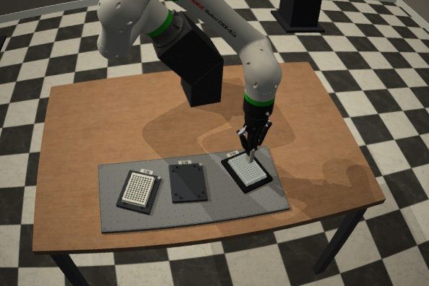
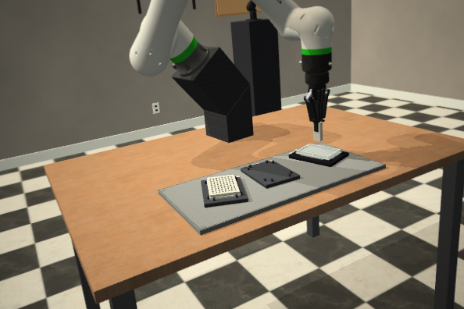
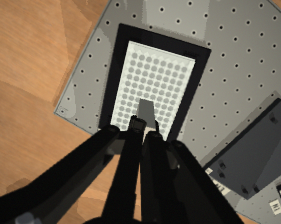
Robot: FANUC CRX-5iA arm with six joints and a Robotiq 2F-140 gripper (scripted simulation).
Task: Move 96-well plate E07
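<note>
Right now my hand is 70 mm above the plate. Also, from my hand: landing nest N3: 20 mm ahead, 220 mm to the right, 90 mm below; N2 label: 90 mm behind, 30 mm to the right, 90 mm below; plate nest N2: 90 mm below.
</note>
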